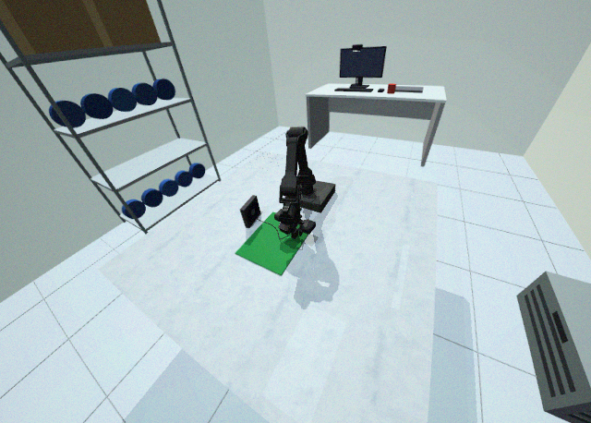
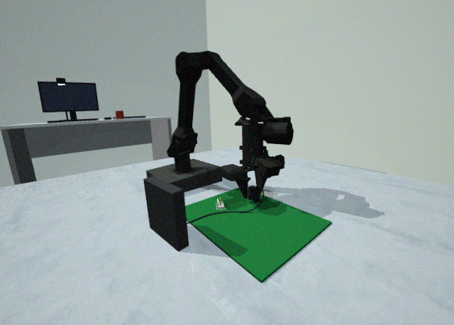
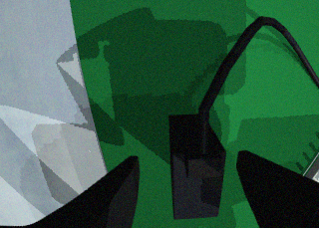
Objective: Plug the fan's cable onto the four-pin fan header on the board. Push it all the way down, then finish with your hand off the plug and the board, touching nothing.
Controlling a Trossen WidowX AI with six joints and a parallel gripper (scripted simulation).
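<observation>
Now: the white four-pin header 100 mm to the right of my gripper tip, 20 mm below it and 20 mm behind it. From my gripper tip the other things lie so: green board (70 mm to the right, 70 mm ahead, 30 mm below); black plug (10 mm ahead, 10 mm above); black fan (250 mm to the right, 40 mm above, 30 mm ahead).
</observation>
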